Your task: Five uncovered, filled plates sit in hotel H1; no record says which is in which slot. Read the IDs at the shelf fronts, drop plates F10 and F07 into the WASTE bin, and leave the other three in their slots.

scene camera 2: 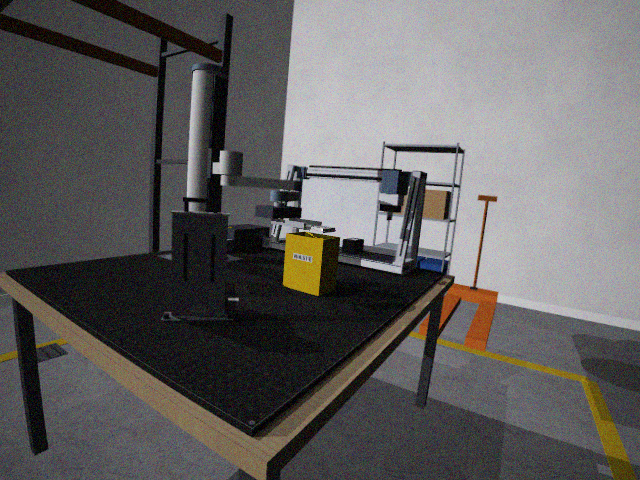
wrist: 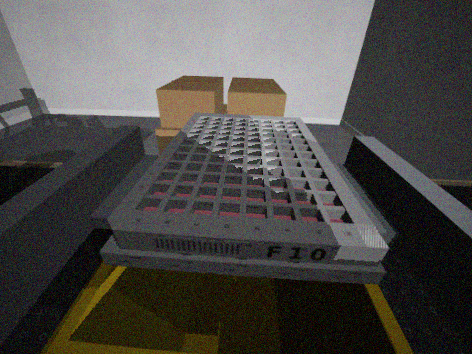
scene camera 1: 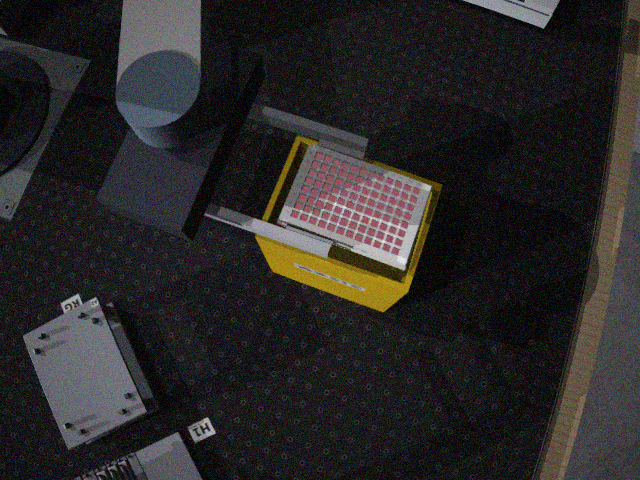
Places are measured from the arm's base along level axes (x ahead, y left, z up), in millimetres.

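Pixels of known places: gripper, between the fingertips: [scene camera 2: 313, 225] [wrist: 244, 150] [scene camera 1: 348, 197].
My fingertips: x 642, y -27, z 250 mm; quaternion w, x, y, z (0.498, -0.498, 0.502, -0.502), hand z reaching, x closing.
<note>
For each thing: its top centre in the pictures, then the offset to it from my fingertips. "pt": a spot on its surface instead.
- pale uncovered plate, centre of its top: [wrist: 245, 147] [scene camera 1: 356, 201] [scene camera 2: 314, 225] 8 mm ahead, 1 mm right, 2 mm down
- yellow WASTE bin, centre of its top: [wrist: 239, 204] [scene camera 1: 350, 209] [scene camera 2: 313, 235] 4 mm ahead, 1 mm left, 37 mm down
- hotel H1, a spot on its surface: [scene camera 1: 168, 454] pt 125 mm back, 338 mm right, 230 mm down
- RG label, a spot on its surface: [scene camera 1: 71, 303] pt 338 mm back, 199 mm right, 237 mm down
- H1 label, a spot on its surface: [scene camera 1: 201, 429] pt 95 mm back, 291 mm right, 237 mm down
My gripper [scene camera 1: 349, 197] [wrist: 244, 150] is shut on plate F10, a pale uncovered plate [scene camera 1: 361, 206] [wrist: 235, 220] with reddish wells. "F10" reads on its near edge in the wrist view. The plate is over the mouth of the yellow WASTE bin [scene camera 1: 330, 276] [scene camera 2: 303, 271] [wrist: 387, 317], close to rim height; scene camera 2 shows it small just above the rim. In scene camera 1 its outline lies within the bin's opening. Part of hotel H1 [scene camera 1: 168, 454] shows at the bottom edge of scene camera 1; its plate IDs cannot be read. Plate F07 cannot be identified.
A flat grey stand [scene camera 1: 85, 377] with small dark pegs, by the RG label [scene camera 1: 71, 303], is left of the bin. The H1 label [scene camera 1: 201, 429] lies near the hotel. A gantry frame [scene camera 2: 413, 222] stands behind the bin. The table's wooden edge [scene camera 1: 589, 341] is at right.
</note>
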